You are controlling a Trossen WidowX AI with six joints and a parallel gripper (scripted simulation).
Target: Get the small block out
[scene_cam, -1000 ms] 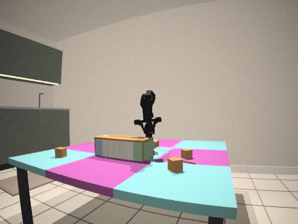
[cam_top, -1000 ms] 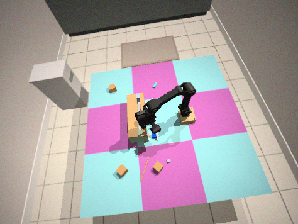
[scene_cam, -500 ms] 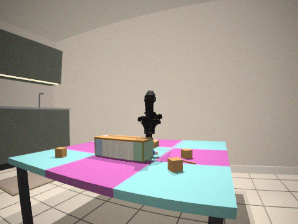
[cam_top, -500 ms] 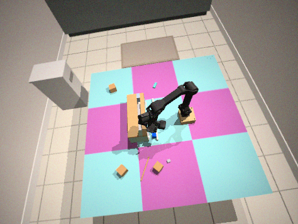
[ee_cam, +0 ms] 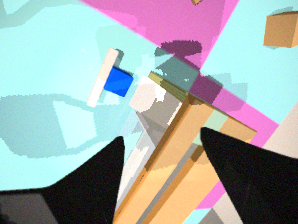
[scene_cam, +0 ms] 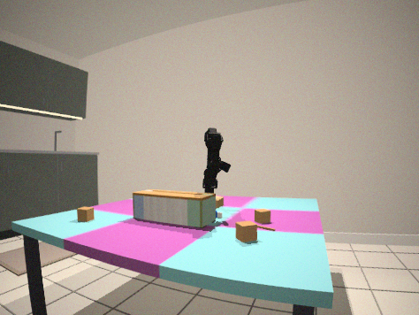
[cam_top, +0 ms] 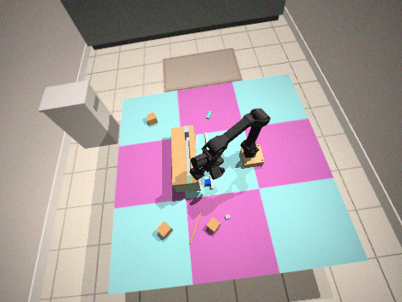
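Right now my gripper tip is 10 mm past the blue block and 140 mm above it. Also, from my gripper tip: box (80 mm ahead, 160 mm to the right, 100 mm below); thin stick (70 mm ahead, 250 mm to the left, 160 mm below).
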